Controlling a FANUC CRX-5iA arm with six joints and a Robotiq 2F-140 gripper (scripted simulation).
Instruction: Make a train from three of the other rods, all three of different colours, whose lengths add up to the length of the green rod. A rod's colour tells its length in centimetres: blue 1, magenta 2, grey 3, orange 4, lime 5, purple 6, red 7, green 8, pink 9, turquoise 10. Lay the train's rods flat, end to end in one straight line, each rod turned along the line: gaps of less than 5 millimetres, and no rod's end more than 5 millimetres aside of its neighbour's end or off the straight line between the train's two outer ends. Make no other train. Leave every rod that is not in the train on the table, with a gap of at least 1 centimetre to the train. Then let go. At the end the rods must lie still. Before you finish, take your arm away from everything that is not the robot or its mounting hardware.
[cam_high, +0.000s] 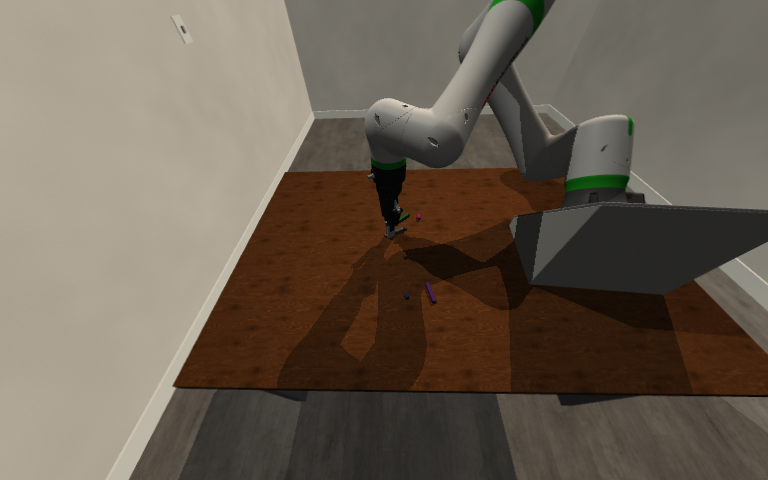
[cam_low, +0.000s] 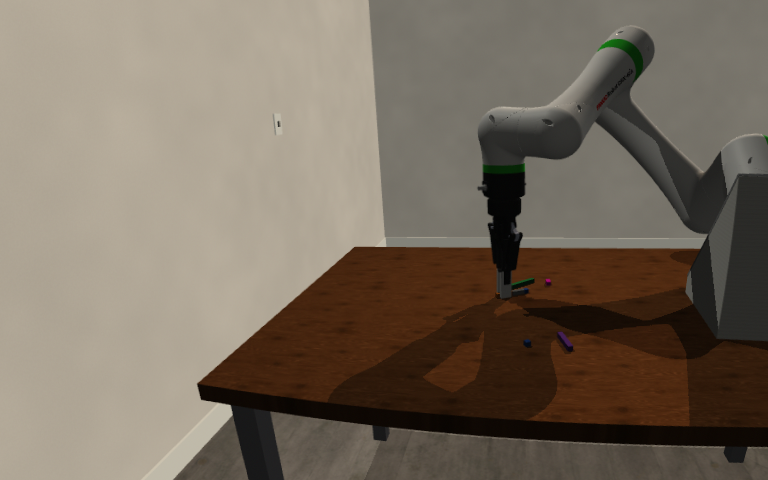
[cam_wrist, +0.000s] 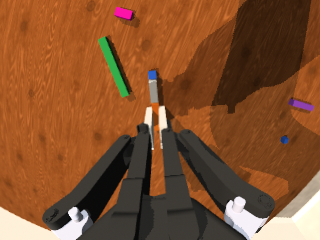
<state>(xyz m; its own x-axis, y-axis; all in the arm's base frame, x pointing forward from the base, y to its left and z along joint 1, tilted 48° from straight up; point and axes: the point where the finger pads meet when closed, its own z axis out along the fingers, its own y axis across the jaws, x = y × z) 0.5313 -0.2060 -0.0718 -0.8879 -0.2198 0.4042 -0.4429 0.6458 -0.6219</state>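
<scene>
My gripper is now 30 mm above the orange rod. The rest, counted from my hand: green rod 80 mm to the right, 40 mm behind, 30 mm below; then magenta rod 110 mm behind, 90 mm to the right, 30 mm below; then grey rod 30 mm below, 30 mm behind, 20 mm to the right.
</scene>
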